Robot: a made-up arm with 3 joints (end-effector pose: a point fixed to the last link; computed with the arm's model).
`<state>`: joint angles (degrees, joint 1 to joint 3).
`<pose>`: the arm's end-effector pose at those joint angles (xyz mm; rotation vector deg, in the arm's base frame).
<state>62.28 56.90 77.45</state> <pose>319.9 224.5 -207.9 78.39 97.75 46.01</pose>
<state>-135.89 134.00 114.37</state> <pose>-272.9 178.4 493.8 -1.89 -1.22 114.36</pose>
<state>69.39 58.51 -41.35</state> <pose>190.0 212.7 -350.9 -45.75 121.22 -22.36</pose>
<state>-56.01 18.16 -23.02</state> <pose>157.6 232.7 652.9 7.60 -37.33 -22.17</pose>
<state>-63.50 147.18 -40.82</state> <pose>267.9 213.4 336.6 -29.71 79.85 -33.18</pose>
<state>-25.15 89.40 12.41</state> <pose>453.5 254.9 315.8 6.96 63.99 11.08</pose>
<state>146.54 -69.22 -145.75</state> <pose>-80.6 105.2 -133.1 -94.11 29.00 -117.64</pose>
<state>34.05 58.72 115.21</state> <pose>451.1 177.3 -4.4 89.88 57.03 85.64</pose>
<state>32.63 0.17 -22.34</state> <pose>499.1 233.4 67.5 -6.39 32.38 -21.72</pose>
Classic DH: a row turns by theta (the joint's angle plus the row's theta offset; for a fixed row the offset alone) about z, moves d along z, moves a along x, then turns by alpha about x. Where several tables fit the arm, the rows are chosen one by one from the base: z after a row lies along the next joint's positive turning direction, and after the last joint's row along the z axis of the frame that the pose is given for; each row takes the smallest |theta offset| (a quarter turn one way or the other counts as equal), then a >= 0, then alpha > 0; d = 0 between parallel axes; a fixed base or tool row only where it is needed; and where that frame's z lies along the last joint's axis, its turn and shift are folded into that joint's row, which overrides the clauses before.
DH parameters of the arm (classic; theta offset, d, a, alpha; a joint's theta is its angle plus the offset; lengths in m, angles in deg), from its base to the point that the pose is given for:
base (fixed): 0 0.15 0 -90
joint 1: -8.62 0 0.3338 0
joint 2: 8.62 0.18 0.08 90
joint 3: 66.8 0 0.0762 0
tool (fixed): -66.8 0.15 0 0

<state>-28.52 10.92 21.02</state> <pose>299.8 256.1 519.6 -3.23 -17.40 20.85</pose>
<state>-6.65 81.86 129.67</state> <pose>468.8 158.4 269.5 82.49 38.75 107.09</pose>
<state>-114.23 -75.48 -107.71</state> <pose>-291.4 130.1 259.4 -140.40 102.55 -11.93</pose>
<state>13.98 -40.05 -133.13</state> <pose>365.8 110.2 302.2 30.17 -13.08 -130.32</pose>
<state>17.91 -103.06 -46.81</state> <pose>192.8 206.0 259.9 34.63 -80.00 -37.69</pose>
